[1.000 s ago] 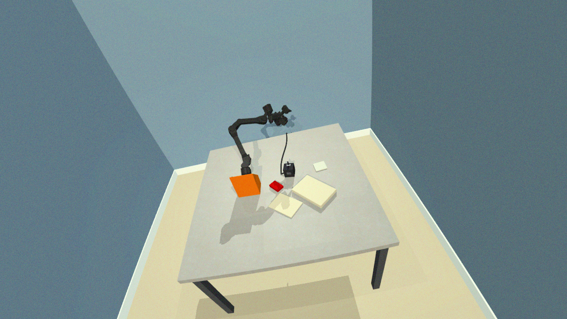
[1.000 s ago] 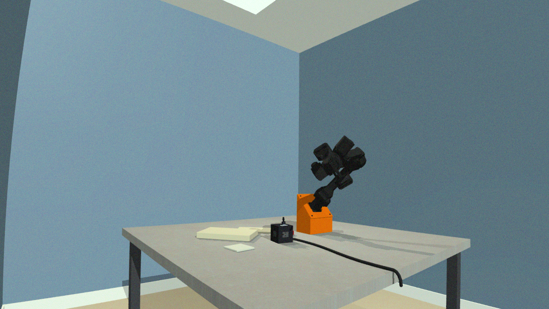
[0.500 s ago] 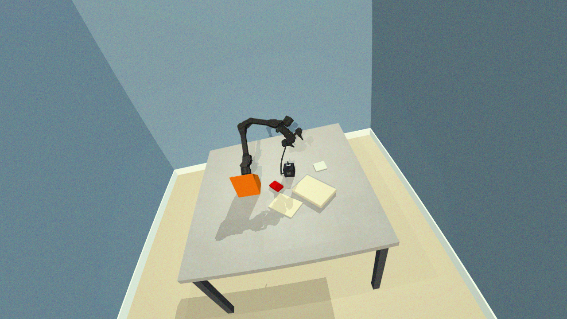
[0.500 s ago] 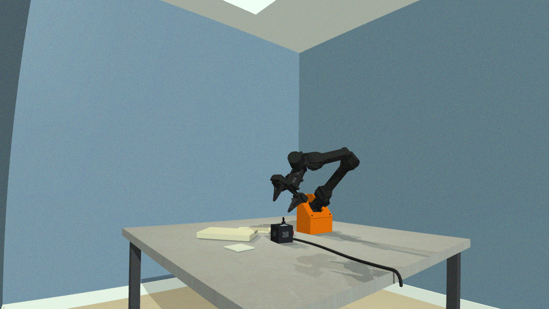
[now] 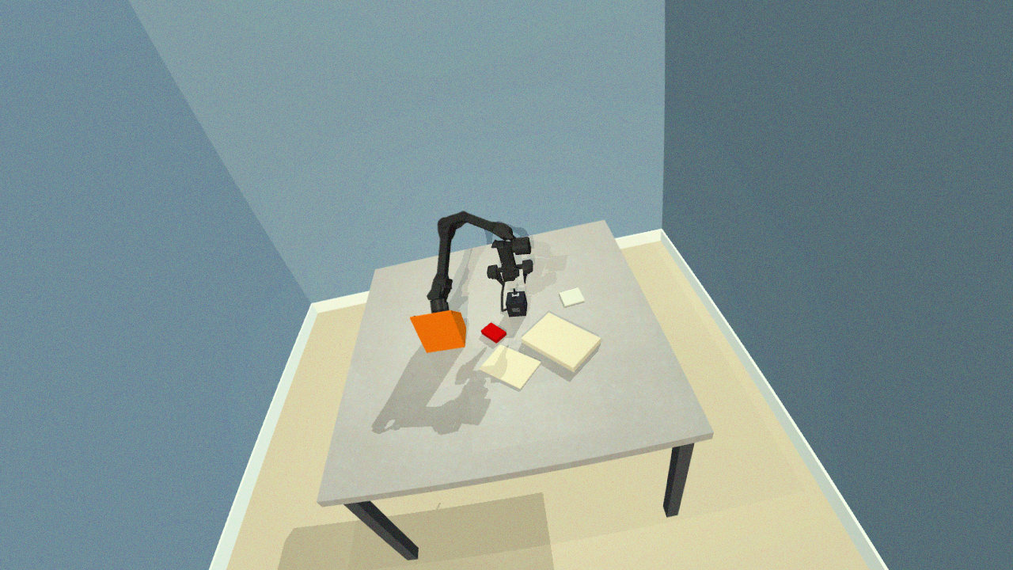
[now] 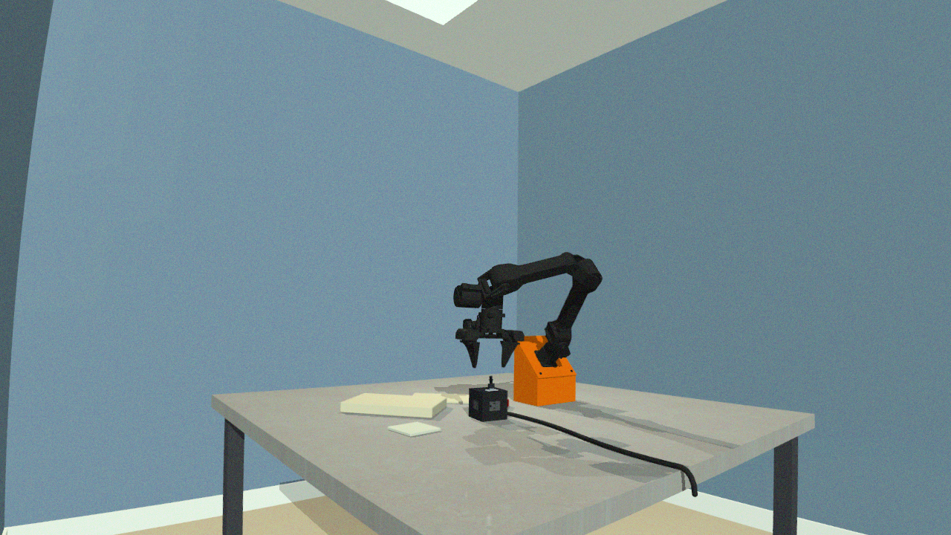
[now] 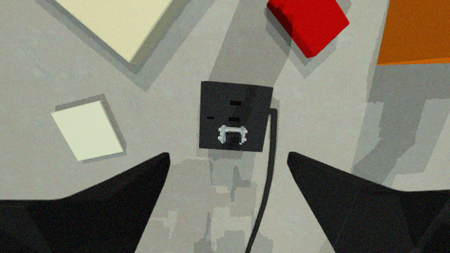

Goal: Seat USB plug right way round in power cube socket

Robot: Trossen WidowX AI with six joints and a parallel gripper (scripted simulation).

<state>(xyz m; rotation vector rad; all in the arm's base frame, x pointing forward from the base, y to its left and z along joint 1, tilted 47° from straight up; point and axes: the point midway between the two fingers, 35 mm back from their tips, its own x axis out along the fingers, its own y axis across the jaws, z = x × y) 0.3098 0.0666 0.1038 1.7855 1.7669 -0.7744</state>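
The usb plug is 10 mm behind my gripper tip and 40 mm below it. Round my gripper tip: silver-framed usb socket: 10 mm behind, 70 mm below; small cream tile: 230 mm ahead, 20 mm to the left, 130 mm below; red block: 110 mm behind, 140 mm to the right, 130 mm below.
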